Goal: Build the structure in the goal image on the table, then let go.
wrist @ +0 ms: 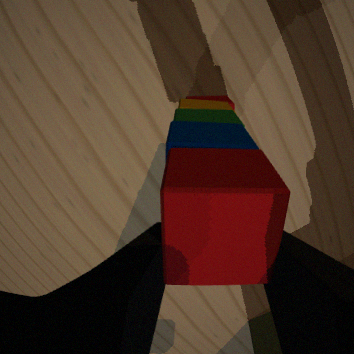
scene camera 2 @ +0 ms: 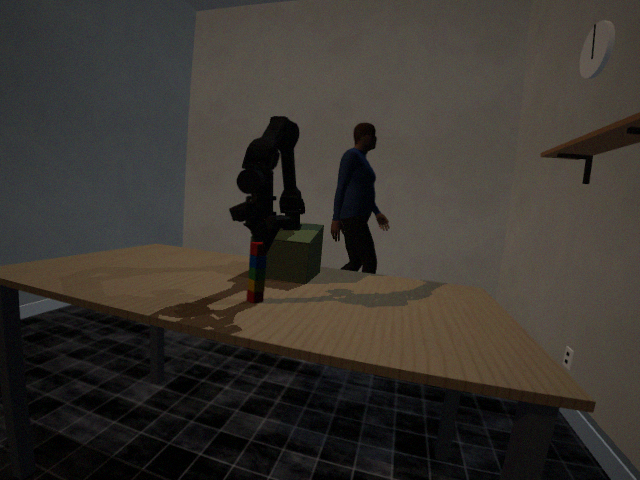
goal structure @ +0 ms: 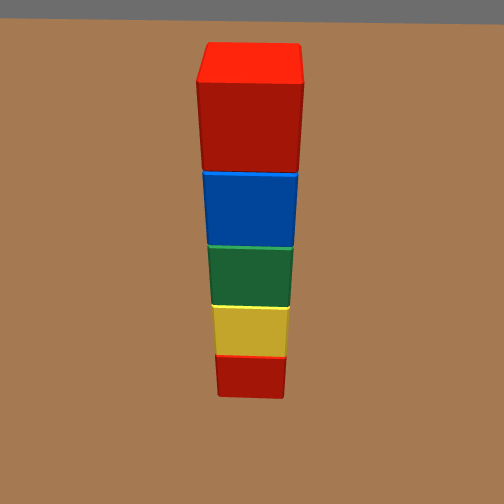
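Where they show: gripper, fingertip midpoint: (wrist: 214, 234) (scene camera 2: 262, 250); arm's base, origin of the base link: (scene camera 2: 292, 227).
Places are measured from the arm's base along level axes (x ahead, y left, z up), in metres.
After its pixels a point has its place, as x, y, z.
Observation:
A straight upright tower stands on the wooden table (scene camera 2: 413, 335) @(0.522, 0.368, -0.179). From the bottom it shows a red cube (scene camera 2: 254, 298) @(0.412, -0.033, -0.164), a yellow cube (scene camera 2: 254, 287) @(0.418, -0.033, -0.132) (wrist: 205, 104) @(0.408, -0.045, -0.127), a green cube (scene camera 2: 255, 274) @(0.419, -0.032, -0.097) (wrist: 207, 116) @(0.409, -0.044, -0.093), a blue cube (scene camera 2: 257, 261) @(0.419, -0.028, -0.061) (wrist: 212, 135) @(0.411, -0.043, -0.058) and a top red cube (scene camera 2: 256, 248) @(0.419, -0.033, -0.027) (wrist: 220, 235) @(0.401, -0.033, -0.015). No gap shows between the top red cube and the blue one. My gripper (scene camera 2: 261, 241) @(0.388, -0.024, -0.036) (wrist: 214, 234) @(0.388, -0.024, -0.036) is shut on the top red cube, with one dark finger at each side of it.
A green box (scene camera 2: 289, 260) @(0.144, 0.017, -0.104) stands on the table just behind the tower, near the arm. A person in a blue top (scene camera 2: 356, 186) is behind the table. A wall shelf (scene camera 2: 594, 142) is at the right. Shadows of the arm cross the table.

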